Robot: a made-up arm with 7 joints.
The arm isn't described. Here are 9 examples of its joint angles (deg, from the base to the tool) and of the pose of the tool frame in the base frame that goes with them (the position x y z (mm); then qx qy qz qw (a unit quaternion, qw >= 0)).
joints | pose
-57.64 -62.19 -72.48 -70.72 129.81 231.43 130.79 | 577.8 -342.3 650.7 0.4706 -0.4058 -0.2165 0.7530
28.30 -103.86 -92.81 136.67 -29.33 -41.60 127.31 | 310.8 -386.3 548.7 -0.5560 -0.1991 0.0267 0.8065
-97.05 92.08 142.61 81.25 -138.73 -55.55 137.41 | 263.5 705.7 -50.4 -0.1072 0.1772 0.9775 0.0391
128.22 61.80 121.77 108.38 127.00 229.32 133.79 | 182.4 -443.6 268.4 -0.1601 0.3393 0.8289 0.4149
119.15 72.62 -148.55 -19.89 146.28 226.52 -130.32 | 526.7 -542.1 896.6 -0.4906 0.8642 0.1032 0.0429
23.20 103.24 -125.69 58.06 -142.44 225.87 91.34 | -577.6 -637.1 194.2 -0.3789 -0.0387 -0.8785 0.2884
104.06 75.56 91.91 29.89 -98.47 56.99 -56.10 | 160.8 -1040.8 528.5 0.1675 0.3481 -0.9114 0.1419
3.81 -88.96 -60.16 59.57 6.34 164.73 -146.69 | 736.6 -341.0 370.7 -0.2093 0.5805 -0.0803 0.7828
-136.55 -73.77 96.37 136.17 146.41 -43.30 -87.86 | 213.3 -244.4 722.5 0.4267 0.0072 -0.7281 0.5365
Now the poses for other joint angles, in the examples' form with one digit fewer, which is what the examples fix.
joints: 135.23 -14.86 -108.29 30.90 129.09 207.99 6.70
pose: 68 462 1157 0.129 0.850 -0.296 0.415
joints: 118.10 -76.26 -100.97 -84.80 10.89 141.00 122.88
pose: -465 215 557 0.224 -0.726 0.531 0.374
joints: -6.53 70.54 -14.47 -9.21 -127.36 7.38 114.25
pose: -1038 215 644 0.815 0.452 -0.318 0.175
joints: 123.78 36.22 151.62 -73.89 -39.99 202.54 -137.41
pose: 173 87 1045 -0.938 -0.256 -0.196 0.128
